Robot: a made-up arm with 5 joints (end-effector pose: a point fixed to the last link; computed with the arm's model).
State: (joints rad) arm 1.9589 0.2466 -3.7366 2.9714 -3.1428
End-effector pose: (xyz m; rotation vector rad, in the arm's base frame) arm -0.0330 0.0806 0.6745 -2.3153 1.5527 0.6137
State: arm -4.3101 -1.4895 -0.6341 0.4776 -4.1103
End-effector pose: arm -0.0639 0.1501 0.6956 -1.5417 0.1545 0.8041
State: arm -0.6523 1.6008 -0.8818 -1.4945 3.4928
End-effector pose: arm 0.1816 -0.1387 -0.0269 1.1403 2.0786 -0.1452
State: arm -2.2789 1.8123 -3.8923 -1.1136 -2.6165
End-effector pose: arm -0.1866 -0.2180 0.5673 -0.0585 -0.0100 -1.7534
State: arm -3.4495 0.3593 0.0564 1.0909 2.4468
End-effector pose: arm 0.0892 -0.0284 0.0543 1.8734 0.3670 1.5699
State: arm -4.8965 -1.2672 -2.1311 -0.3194 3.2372
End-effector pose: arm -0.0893 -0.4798 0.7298 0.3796 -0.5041 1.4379
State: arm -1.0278 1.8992 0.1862 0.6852 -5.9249
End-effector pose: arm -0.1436 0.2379 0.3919 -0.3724 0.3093 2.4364
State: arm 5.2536 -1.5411 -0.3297 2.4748 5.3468
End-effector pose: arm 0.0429 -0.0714 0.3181 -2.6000 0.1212 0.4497
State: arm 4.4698 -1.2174 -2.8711 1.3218 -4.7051
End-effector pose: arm 0.1208 0.4882 0.7030 -0.0680 -0.5417 2.8588
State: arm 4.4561 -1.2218 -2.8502 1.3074 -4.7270
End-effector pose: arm 0.1270 0.4847 0.7070 -0.0655 -0.5397 2.8237
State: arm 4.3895 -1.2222 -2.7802 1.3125 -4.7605
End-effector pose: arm 0.1518 0.4538 0.7294 -0.0867 -0.6269 2.7071
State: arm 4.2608 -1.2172 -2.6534 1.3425 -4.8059
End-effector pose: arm 0.1866 0.3846 0.7684 -0.1459 -0.8062 2.4913
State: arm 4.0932 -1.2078 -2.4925 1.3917 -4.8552
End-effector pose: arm 0.2048 0.2873 0.8072 -0.2484 -1.0232 2.2096
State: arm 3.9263 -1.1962 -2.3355 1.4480 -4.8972
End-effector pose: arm 0.1929 0.1927 0.8307 -0.3775 -1.2177 1.9292
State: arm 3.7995 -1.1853 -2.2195 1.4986 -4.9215
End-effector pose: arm 0.1659 0.1282 0.8377 -0.4972 -1.3542 1.7193
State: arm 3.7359 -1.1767 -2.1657 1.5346 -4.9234
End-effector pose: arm 0.1466 0.0991 0.8370 -0.5739 -1.4254 1.6179
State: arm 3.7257 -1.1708 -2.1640 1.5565 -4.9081
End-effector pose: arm 0.1418 0.0937 0.8355 -0.6049 -1.4489 1.6066
